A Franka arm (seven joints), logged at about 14 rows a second.
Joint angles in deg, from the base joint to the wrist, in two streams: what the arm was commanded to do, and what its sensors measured. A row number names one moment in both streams.
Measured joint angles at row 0:
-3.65, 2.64, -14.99, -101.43, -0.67, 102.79, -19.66
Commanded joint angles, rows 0 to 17:
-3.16, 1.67, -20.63, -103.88, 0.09, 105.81, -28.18
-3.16, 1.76, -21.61, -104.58, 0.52, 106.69, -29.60
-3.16, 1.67, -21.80, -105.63, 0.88, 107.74, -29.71
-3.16, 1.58, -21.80, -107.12, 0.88, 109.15, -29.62
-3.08, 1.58, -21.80, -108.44, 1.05, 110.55, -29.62
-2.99, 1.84, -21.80, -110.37, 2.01, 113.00, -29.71
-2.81, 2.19, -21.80, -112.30, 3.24, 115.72, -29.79
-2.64, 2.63, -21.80, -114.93, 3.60, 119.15, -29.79
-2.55, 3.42, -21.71, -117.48, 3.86, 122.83, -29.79
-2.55, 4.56, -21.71, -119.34, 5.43, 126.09, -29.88
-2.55, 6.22, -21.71, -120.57, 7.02, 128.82, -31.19
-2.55, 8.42, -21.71, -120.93, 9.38, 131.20, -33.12
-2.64, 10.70, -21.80, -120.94, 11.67, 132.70, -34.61
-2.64, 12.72, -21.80, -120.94, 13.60, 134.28, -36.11
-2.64, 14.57, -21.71, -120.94, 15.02, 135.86, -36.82
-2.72, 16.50, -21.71, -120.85, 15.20, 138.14, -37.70
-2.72, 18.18, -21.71, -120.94, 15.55, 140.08, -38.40
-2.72, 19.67, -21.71, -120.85, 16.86, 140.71, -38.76
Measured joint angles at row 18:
-2.98, 16.76, -21.32, -121.50, 13.63, 138.59, -35.76
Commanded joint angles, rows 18 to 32:
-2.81, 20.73, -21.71, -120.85, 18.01, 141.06, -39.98
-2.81, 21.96, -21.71, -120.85, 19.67, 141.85, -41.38
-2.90, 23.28, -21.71, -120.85, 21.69, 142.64, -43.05
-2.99, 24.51, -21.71, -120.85, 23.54, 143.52, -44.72
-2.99, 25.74, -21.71, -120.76, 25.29, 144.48, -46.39
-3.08, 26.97, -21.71, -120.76, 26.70, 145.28, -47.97
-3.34, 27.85, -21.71, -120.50, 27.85, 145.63, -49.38
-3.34, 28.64, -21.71, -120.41, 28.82, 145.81, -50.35
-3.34, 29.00, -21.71, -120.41, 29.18, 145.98, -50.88
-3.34, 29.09, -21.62, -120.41, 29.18, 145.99, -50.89
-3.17, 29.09, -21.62, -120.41, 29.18, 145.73, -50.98
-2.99, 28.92, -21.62, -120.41, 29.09, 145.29, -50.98
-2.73, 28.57, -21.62, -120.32, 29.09, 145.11, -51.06
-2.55, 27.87, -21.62, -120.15, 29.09, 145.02, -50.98
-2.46, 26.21, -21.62, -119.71, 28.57, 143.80, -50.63
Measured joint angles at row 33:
-3.05, 28.60, -21.37, -120.49, 27.04, 145.59, -48.74
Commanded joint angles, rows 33 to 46:
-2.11, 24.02, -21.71, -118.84, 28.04, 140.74, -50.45
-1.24, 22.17, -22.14, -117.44, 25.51, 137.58, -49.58
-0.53, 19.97, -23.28, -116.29, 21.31, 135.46, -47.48
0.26, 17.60, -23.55, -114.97, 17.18, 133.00, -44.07
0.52, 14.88, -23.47, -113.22, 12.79, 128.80, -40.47
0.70, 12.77, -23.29, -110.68, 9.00, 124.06, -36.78
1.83, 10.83, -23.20, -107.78, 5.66, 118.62, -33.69
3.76, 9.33, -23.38, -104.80, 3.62, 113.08, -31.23
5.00, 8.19, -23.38, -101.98, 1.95, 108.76, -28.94
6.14, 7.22, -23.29, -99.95, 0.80, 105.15, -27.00
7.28, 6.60, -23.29, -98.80, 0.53, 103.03, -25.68
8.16, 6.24, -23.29, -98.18, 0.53, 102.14, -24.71
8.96, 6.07, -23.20, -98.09, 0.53, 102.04, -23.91
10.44, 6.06, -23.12, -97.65, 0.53, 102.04, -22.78
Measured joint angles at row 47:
8.17, 5.31, -22.69, -98.82, 2.07, 102.88, -25.67
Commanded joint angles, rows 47 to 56:
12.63, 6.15, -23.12, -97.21, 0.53, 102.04, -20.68
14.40, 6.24, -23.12, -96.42, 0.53, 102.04, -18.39
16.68, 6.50, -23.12, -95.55, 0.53, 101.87, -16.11
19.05, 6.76, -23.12, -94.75, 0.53, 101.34, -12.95
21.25, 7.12, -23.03, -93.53, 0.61, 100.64, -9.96
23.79, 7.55, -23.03, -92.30, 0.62, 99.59, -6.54
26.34, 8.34, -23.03, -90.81, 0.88, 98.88, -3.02
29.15, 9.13, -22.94, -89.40, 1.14, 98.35, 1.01
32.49, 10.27, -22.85, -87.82, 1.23, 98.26, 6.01
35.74, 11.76, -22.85, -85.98, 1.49, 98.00, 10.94
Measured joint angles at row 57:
30.31, 7.74, -22.21, -91.62, 1.99, 100.07, 2.34
